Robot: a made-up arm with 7 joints. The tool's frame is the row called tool. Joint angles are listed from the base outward.
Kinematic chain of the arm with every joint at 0, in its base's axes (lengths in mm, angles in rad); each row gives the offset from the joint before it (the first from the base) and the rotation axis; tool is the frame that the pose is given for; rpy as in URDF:
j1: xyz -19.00 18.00 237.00 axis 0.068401 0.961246 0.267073
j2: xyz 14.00 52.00 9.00 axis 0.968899 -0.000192 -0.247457
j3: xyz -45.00 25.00 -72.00 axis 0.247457 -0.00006 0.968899
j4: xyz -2.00 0.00 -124.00 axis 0.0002 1 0.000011
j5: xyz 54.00 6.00 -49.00 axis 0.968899 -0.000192 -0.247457
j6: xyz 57.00 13.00 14.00 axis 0.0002 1 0.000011
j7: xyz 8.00 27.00 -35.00 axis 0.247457 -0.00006 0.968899
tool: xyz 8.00 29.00 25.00 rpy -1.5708 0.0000 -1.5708
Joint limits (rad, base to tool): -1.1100..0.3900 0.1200..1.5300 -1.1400..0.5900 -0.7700..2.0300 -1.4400..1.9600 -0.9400..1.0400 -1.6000..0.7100
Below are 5 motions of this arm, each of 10 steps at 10 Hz.
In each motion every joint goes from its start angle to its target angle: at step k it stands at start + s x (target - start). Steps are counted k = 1, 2, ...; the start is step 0. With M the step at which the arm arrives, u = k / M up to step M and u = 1 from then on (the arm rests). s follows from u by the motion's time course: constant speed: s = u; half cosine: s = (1 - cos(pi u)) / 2; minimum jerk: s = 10 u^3 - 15 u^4 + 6 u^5.
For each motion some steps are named. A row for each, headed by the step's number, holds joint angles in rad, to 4 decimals.
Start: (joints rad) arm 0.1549 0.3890 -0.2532 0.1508 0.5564 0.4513 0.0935
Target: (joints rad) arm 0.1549 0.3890 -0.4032 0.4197 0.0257 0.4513 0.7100
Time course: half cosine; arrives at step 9
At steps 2, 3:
2: 0.1549 0.3890 -0.2707 0.1823 0.4943 0.4513 0.1656
3: 0.1549 0.3890 -0.2907 0.2180 0.4237 0.4513 0.2476

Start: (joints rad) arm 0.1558 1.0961 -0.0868 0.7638 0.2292 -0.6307 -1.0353
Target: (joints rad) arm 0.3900 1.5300 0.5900 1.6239 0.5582 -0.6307 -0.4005
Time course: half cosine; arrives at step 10
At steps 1, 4, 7, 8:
1: 0.1615 1.1067 -0.0702 0.7848 0.2373 -0.6307 -1.0198
4: 0.2367 1.2460 0.1470 1.0610 0.3429 -0.6307 -0.8160
7: 0.3417 1.4406 0.4505 1.4466 0.4904 -0.6307 -0.5313
8: 0.3676 1.4886 0.5254 1.5418 0.5268 -0.6307 -0.4611

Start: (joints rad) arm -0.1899 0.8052 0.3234 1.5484 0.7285 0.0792 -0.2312
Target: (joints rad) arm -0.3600 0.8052 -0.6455 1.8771 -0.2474 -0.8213 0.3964
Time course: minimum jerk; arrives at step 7
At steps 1, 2, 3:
1: -0.1939 0.8052 0.3009 1.5560 0.7058 0.0583 -0.2166
2: -0.2145 0.8052 0.1832 1.5960 0.5873 -0.0511 -0.1404
3: -0.2525 0.8052 -0.0330 1.6693 0.3695 -0.2521 -0.0003

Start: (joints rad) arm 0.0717 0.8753 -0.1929 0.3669 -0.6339 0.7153 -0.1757
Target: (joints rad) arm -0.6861 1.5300 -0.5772 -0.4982 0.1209 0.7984 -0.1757
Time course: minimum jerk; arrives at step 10
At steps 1, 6, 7, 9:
1: 0.0652 0.8809 -0.1962 0.3595 -0.6274 0.7160 -0.1757
6: -0.4455 1.3222 -0.4552 -0.2236 -0.1187 0.7720 -0.1757
7: -0.5625 1.4232 -0.5145 -0.3571 -0.0022 0.7848 -0.1757
9: -0.6796 1.5244 -0.5739 -0.4908 0.1144 0.7977 -0.1757

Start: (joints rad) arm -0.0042 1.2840 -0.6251 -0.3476 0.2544 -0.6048 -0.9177
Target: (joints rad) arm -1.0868 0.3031 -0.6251 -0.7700 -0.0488 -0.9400 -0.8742
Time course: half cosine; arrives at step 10
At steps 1, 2, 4, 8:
1: -0.0307 1.2600 -0.6251 -0.3579 0.2470 -0.6130 -0.9166
2: -0.1076 1.1903 -0.6251 -0.3879 0.2254 -0.6368 -0.9135
4: -0.3782 0.9451 -0.6251 -0.4935 0.1496 -0.7206 -0.9027
8: -0.9834 0.3968 -0.6251 -0.7297 -0.0198 -0.9080 -0.8784

